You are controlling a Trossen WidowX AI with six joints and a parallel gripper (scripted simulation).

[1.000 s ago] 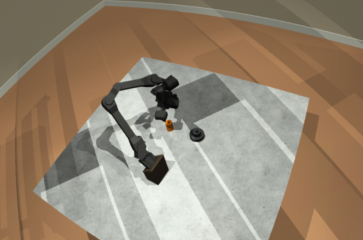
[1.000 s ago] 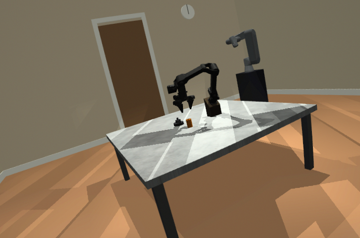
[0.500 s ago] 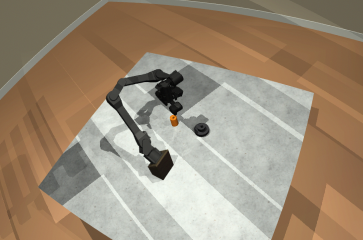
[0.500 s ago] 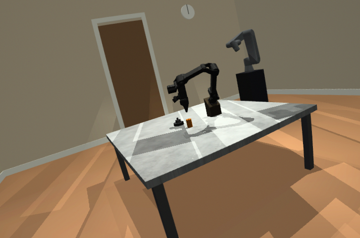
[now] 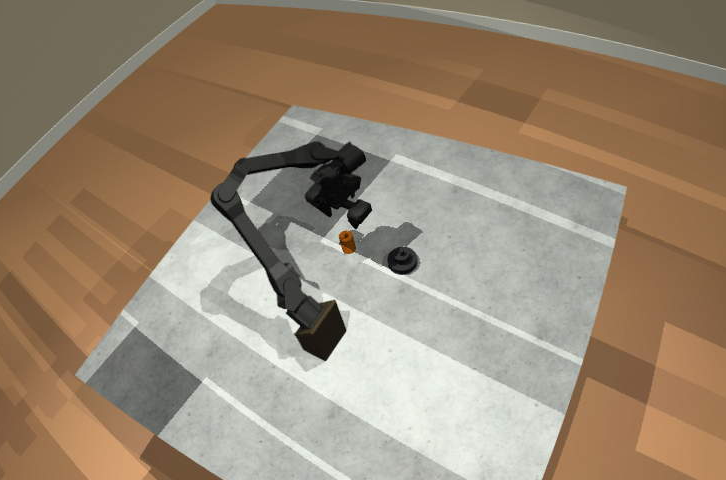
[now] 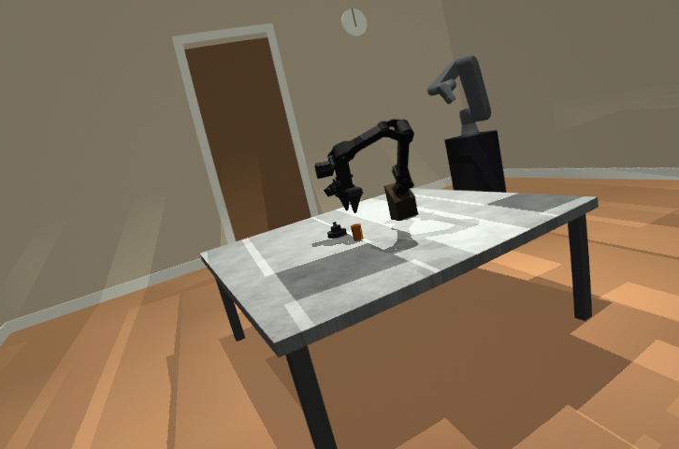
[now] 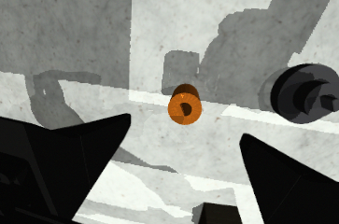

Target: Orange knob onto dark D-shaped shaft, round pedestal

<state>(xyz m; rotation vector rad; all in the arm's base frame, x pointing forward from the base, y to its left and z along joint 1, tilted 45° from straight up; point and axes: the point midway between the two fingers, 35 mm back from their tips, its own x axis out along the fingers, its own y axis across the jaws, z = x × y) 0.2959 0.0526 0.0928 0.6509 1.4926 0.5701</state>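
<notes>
Right now my gripper tip is 9 cm above the orange knob and 1 cm past it. From my gripper tip the other things lie so: pedestal: 17 cm to the right, 9 cm below, 2 cm ahead.
</notes>
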